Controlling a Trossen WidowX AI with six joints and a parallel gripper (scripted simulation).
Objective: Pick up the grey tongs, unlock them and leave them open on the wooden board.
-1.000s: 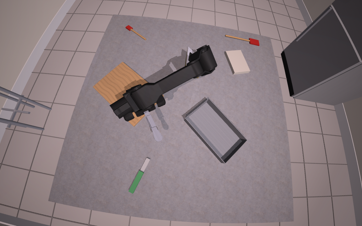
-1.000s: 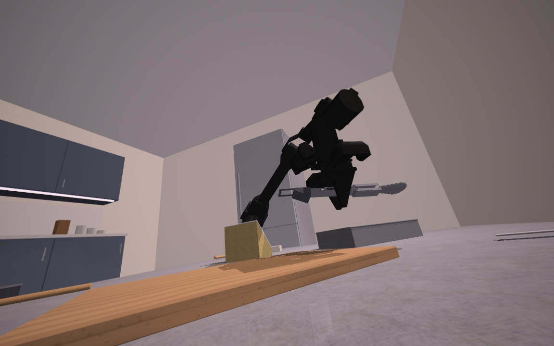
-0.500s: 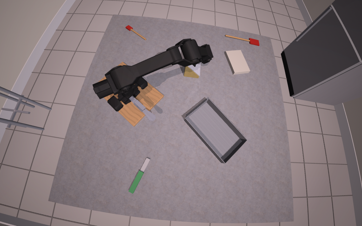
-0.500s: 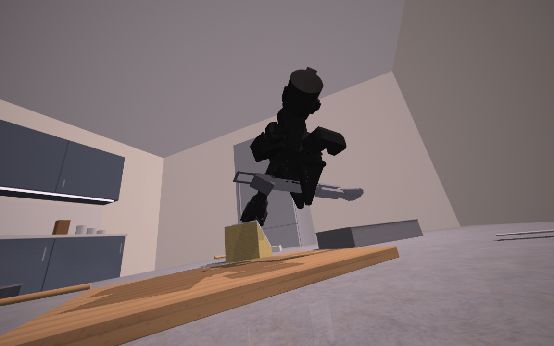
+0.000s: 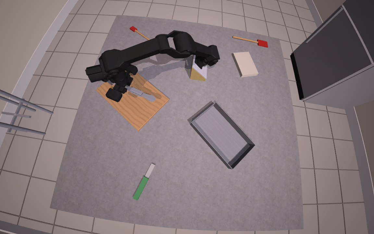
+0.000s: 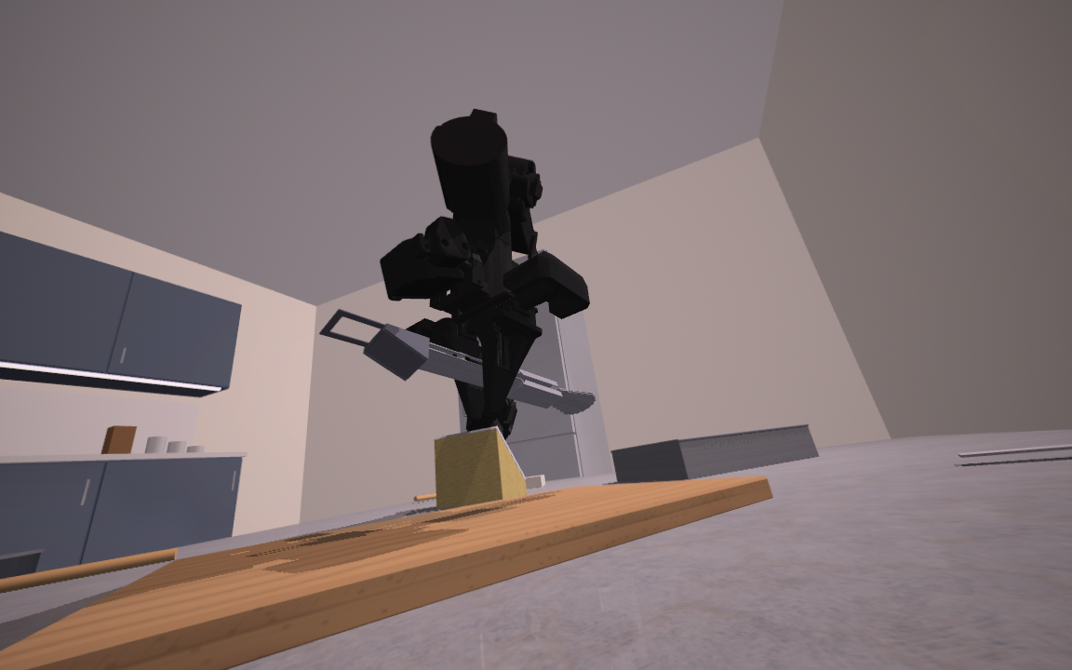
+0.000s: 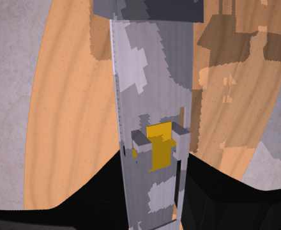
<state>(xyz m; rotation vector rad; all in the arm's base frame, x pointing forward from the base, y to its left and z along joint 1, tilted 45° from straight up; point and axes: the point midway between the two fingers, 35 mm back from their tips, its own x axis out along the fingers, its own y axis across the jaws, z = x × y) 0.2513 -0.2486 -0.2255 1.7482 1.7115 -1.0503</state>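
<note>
The yellow lock piece is 20 mm to the right of my gripper tip and 40 mm above it. From my gripper tip the other things lie so: cream block: 380 mm behind, 650 mm to the left, 70 mm below; roasting tin: 130 mm ahead, 530 mm to the left, 60 mm below; wooden board: 10 mm behind, 80 mm below.
</note>
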